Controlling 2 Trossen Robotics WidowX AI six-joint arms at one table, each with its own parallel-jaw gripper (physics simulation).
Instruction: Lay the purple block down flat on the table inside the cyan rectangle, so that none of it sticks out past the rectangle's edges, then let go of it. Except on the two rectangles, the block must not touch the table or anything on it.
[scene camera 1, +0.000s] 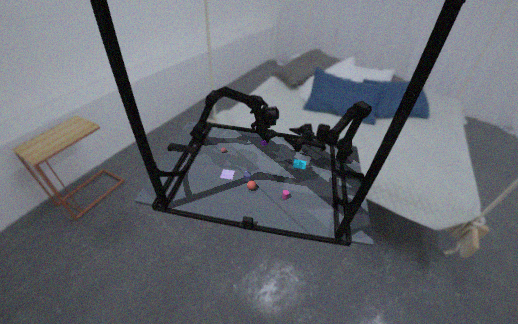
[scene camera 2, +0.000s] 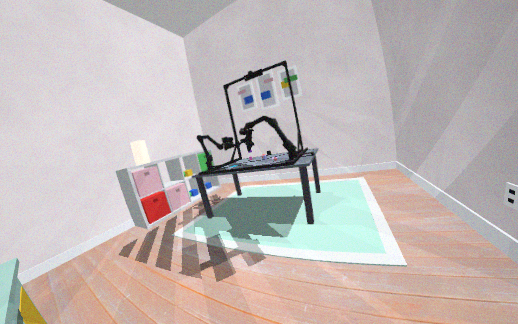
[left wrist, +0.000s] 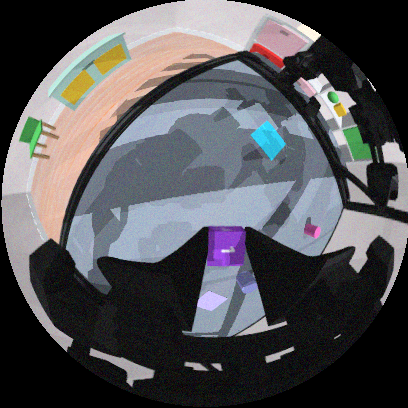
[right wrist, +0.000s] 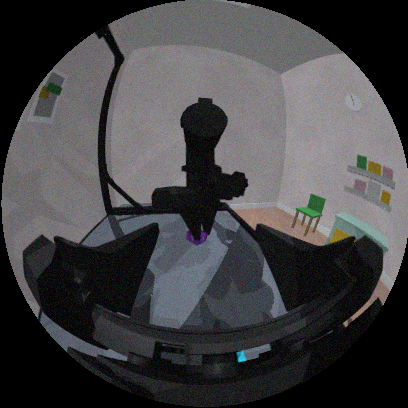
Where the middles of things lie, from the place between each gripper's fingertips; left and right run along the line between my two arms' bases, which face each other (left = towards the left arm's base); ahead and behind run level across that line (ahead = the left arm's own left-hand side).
My right hand is 120 mm to the right of the purple block (left wrist: 226, 244), 90 mm above it and 10 mm short of it. Also, from my right hand: cyan rectangle (left wrist: 267, 138) 220 mm below, 110 mm to the right, 10 mm ahead.
Now: the purple block 1 cm behind my left hand and 1 cm to the left of it. Also, from my left hand: cyan rectangle: 2 cm behind, 22 cm to the right, 13 cm below.
